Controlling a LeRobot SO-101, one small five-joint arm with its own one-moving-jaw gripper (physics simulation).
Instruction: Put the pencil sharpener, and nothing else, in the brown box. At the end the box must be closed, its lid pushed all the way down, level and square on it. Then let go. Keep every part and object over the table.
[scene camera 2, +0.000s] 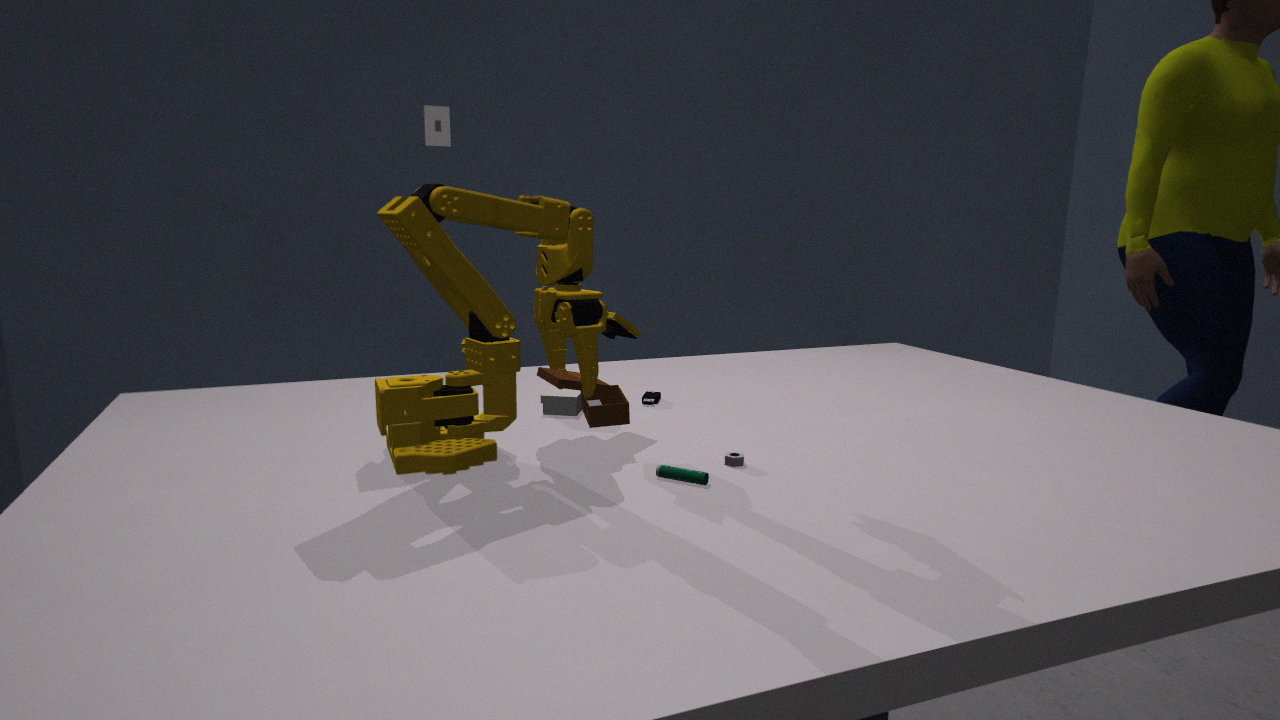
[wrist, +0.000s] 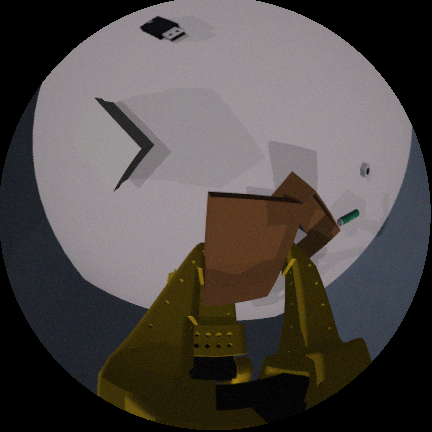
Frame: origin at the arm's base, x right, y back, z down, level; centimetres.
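Where they show: end effector, tool point: (scene camera 2: 561, 384) (wrist: 208, 250); arm's base, origin of the base link: (scene camera 2: 461, 453).
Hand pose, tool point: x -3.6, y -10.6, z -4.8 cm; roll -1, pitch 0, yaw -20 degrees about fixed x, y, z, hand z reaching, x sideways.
Things, the pixels of their top centre, and the offset from my tool point. Level surfaces: height alone.
- brown lid, middle of its top: (wrist: 252, 285) (scene camera 2: 573, 367) dx +1.7, dy -0.7, dz -2.1 cm
- brown box, middle of its top: (wrist: 312, 240) (scene camera 2: 604, 391) dx +5.4, dy -2.5, dz -0.3 cm
- black USB stick, middle of its top: (scene camera 2: 650, 395) dx -8.5, dy -13.4, dz +4.1 cm
- green cylinder, middle of its top: (scene camera 2: 681, 468) (wrist: 350, 219) dx +17.5, dy -4.9, dz +3.8 cm
- grey nut, middle of its top: (scene camera 2: 734, 454) (wrist: 367, 170) dx +15.2, dy -11.2, dz +4.0 cm
- table, its level: dz +4.8 cm
My gripper (scene camera 2: 574, 381) (wrist: 248, 245) is shut on the brown lid (scene camera 2: 558, 378) (wrist: 245, 225), whose broad face shows between the jaws in the wrist view. The lid is tilted in scene camera 2. The brown box (scene camera 2: 610, 414) (wrist: 320, 237) is open and tilted, against the lid's right end and by one jaw tip. In the wrist view, lid and box appear raised, with shadows beyond them. I cannot make out the pencil sharpener in either view. The inside of the box is mostly hidden, and I cannot tell what the pale patch at its opening is.
A pale grey block-like thing (scene camera 2: 561, 406) (wrist: 105, 142) with dark sides stands left of the brown box. A black USB stick (scene camera 2: 651, 397) (wrist: 162, 29) lies farther back. A green cylinder (scene camera 2: 682, 474) (wrist: 349, 217) and a grey nut (scene camera 2: 733, 459) (wrist: 365, 170) lie on the table (scene camera 2: 895, 501).
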